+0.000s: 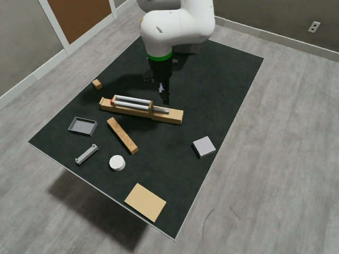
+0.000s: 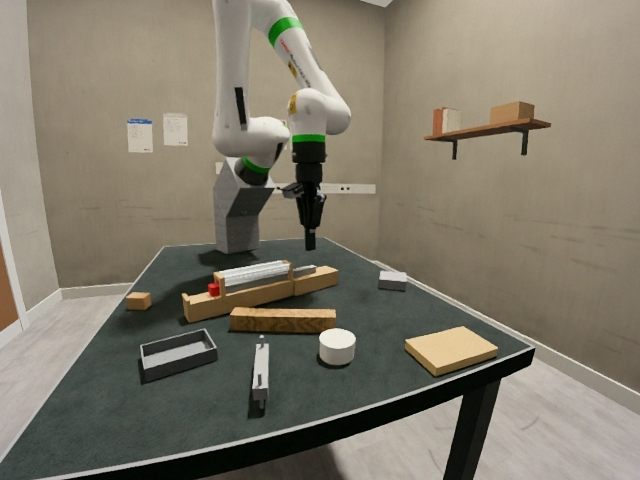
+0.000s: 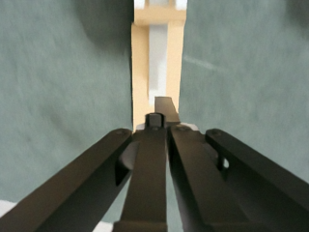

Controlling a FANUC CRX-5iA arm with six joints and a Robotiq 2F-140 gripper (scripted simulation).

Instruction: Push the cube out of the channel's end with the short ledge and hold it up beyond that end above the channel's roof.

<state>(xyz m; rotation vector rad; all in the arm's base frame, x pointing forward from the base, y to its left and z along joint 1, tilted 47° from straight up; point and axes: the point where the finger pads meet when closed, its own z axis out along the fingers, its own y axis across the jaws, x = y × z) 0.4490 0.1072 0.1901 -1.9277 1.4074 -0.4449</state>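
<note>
The red cube lies 26 cm to the right of my hand, 12 cm ahead of it and 9 cm below it. From my hand the other things lie so: grey square block: 25 cm to the left, 13 cm below, 4 cm ahead; wooden beam: 23 cm ahead, 13 cm below, 11 cm to the right; grey stick: 9 cm below, 5 cm to the right, 3 cm ahead.
</note>
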